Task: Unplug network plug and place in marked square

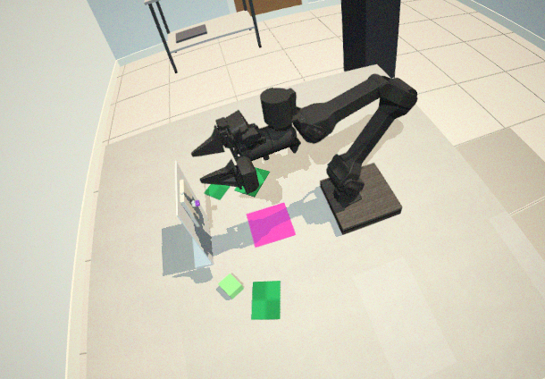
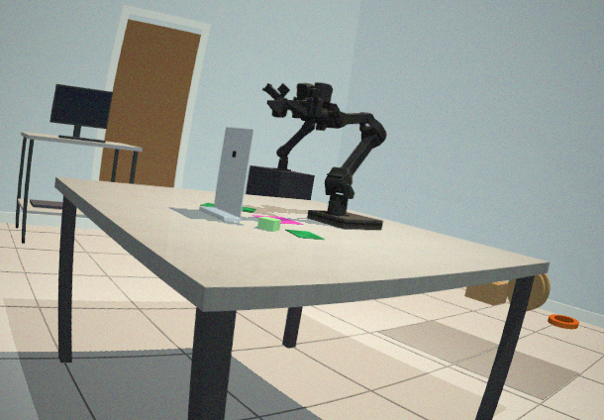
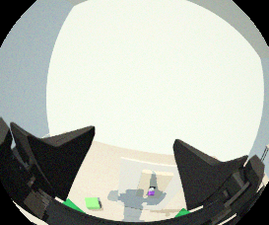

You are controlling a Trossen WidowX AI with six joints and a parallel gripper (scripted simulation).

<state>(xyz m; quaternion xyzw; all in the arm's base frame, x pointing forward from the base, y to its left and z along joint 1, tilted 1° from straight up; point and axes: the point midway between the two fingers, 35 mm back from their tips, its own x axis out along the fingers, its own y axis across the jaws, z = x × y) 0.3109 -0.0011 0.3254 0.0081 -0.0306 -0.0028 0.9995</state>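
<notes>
The white network plug lies 170 mm below my gripper tip, 70 mm to the right of it and 60 mm ahead of it. Also, from my gripper tip: light green block: 340 mm below, 100 mm to the left, 60 mm ahead; then upright white panel: 240 mm below, 80 mm ahead, 70 mm to the right; then magenta marked square: 360 mm below, 110 mm behind, 30 mm to the right.
</notes>
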